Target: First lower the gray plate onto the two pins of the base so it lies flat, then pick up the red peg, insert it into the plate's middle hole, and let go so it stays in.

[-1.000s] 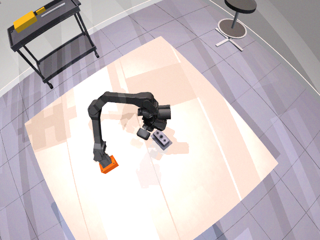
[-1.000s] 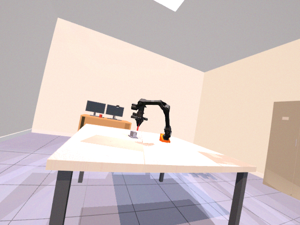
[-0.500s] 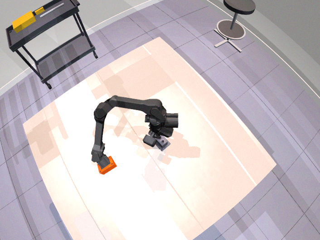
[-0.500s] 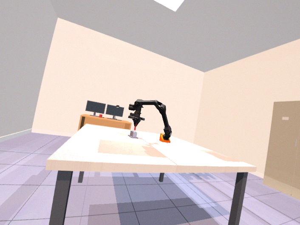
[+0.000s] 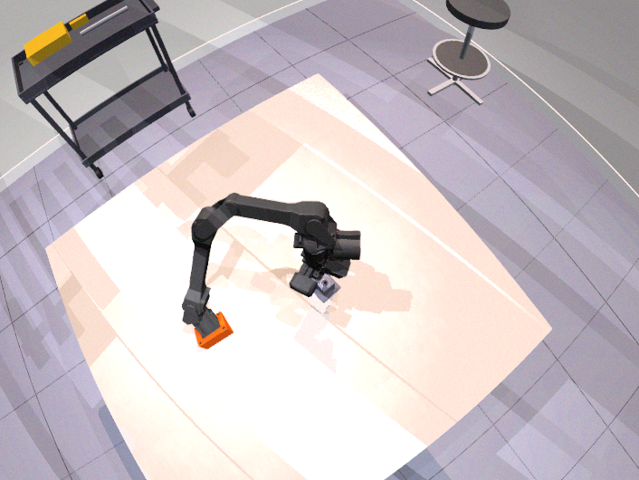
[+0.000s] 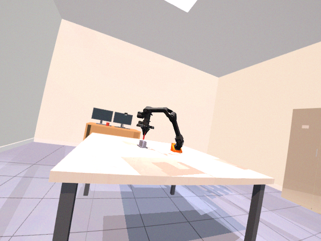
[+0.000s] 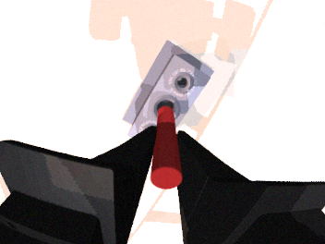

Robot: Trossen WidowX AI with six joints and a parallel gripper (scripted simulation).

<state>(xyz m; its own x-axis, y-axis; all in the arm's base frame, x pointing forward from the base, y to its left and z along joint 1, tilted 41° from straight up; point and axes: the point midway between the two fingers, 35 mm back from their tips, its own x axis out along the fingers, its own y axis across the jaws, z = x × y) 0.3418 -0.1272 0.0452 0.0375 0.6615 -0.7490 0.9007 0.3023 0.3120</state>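
Now: gripper tip right at the red peg. From my gripper tip the other things lie so: flat base: 100 mm below; gray plate: 70 mm below.
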